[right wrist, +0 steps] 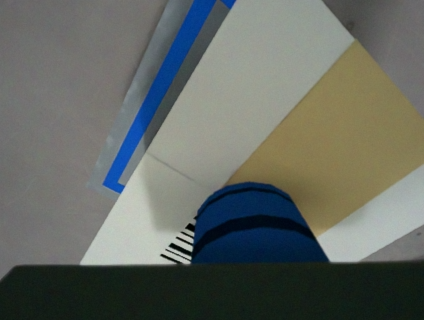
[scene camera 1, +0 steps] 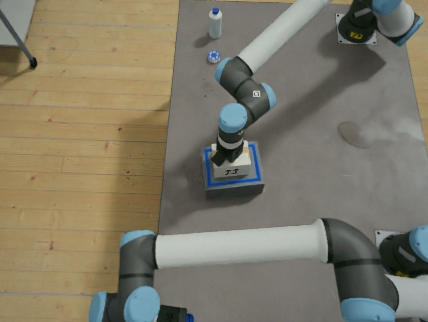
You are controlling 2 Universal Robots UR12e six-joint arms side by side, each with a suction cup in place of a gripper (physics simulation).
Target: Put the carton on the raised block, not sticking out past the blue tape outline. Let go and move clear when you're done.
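Pixels of known places: left end effector, tool point: [scene camera 1: 189,320]; right end effector, tool point: [right wrist: 241,203]; left arm's base, origin of the base link: [scene camera 1: 402,256]; right arm's base, origin of the base link: [scene camera 1: 355,29].
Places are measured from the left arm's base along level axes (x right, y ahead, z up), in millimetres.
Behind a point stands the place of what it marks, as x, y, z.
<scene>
The white carton [scene camera 1: 242,169] {254, 687, 182} [right wrist: 200,100] {244, 767, 229} with a tan strip is upright over the grey raised block [scene camera 1: 234,192] {199, 708, 49} [right wrist: 131,106] {209, 701, 120}. In scene camera 1 it appears inside the blue tape outline [scene camera 1: 235,183] {215, 709, 120} [right wrist: 159,90] {218, 731, 121}, roughly square to it. Whether its underside touches the block is hard to tell. My right gripper [scene camera 1: 230,156] {291, 746, 217} [right wrist: 255,225], a blue suction cup, is on the carton's top and shut on it; the wrist hides the contact in scene camera 1. My left gripper [scene camera 1: 190,318] is at the bottom edge of scene camera 1, far from the carton, with no object seen on it.
A white bottle [scene camera 1: 215,25] {1065, 863, 98} with a blue cap stands near the top of the mat, with a small blue and white round item [scene camera 1: 214,57] {921, 855, 29} below it. The left arm stretches across the lower part of the picture. A grey table [scene camera 1: 15,20] is at the top left.
</scene>
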